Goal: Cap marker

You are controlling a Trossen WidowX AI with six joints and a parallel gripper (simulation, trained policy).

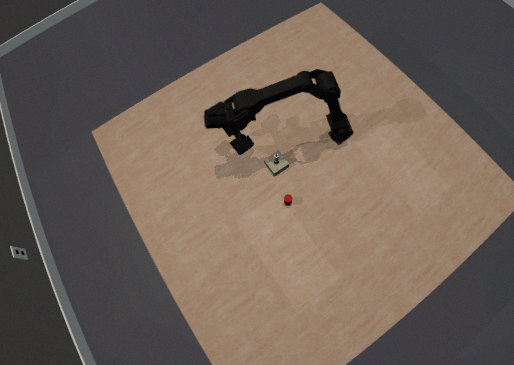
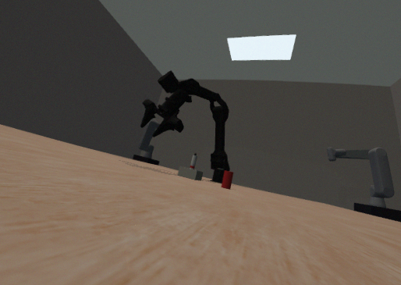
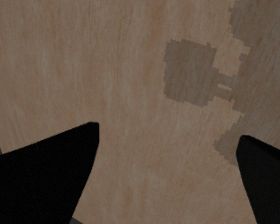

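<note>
Now: the red cap 300 mm to the left of my gripper tip, 90 mm below it and 60 mm behind it. From my gripper tip the other things lie so: grey holder block: 160 mm to the left, 110 mm behind, 100 mm below.
</note>
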